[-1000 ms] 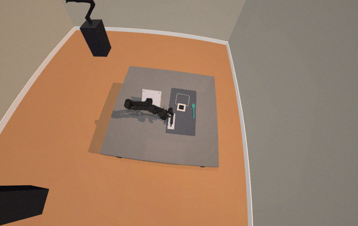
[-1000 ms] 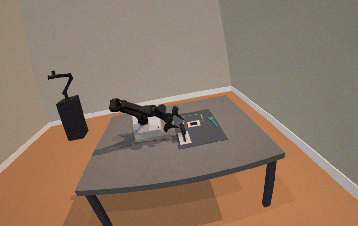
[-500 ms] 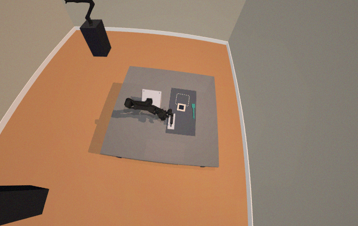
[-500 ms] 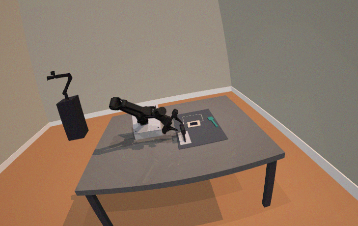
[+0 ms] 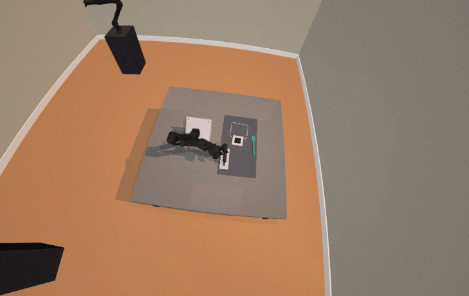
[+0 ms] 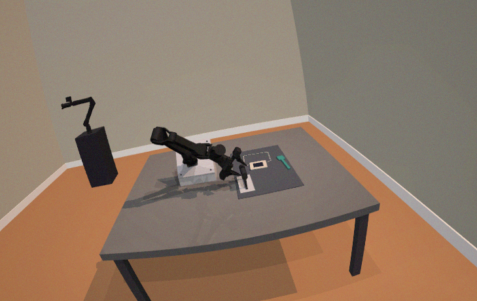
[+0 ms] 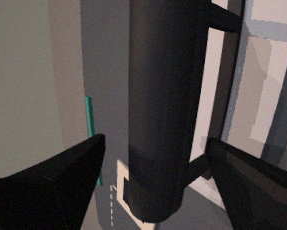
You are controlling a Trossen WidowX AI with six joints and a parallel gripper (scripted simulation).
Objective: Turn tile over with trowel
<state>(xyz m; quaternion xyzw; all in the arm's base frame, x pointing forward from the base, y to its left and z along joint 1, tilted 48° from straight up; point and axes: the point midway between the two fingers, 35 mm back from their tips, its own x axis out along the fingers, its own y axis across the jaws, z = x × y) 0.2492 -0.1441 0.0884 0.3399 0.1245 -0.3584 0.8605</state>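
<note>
The trowel is 3 cm below my gripper tip. From my gripper tip the other things lie so: dark mat: 14 cm to the left, 12 cm ahead, 9 cm below; then tile: 18 cm to the left, 11 cm ahead, 7 cm below.
</note>
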